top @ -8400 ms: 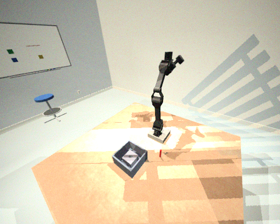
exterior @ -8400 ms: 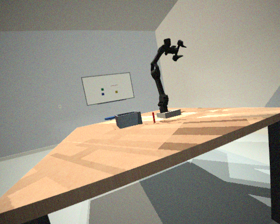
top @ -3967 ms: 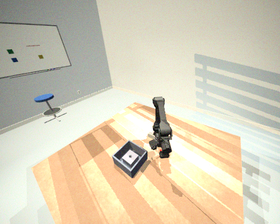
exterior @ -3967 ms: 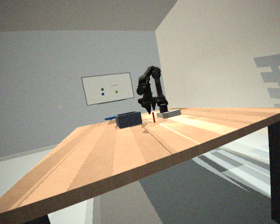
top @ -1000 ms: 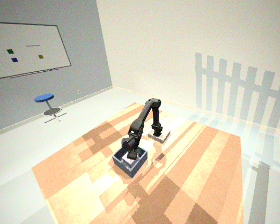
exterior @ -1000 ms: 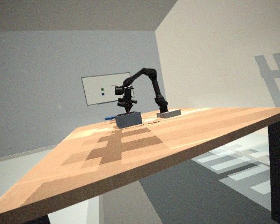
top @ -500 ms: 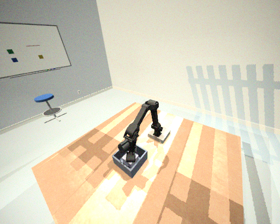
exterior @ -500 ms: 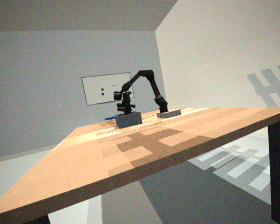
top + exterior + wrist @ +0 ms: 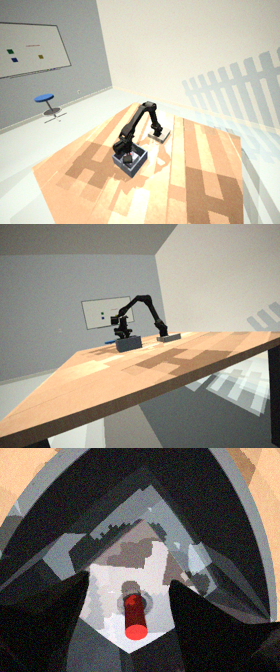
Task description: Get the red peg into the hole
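My gripper tip is now 20 mm past the red peg, 20 mm above it and 10 mm to the right of it. Also, from my gripper tip: grey box: 40 mm below, 20 mm behind, 10 mm to the left; light grey plate: 20 mm below, 20 mm behind, 10 mm to the left.
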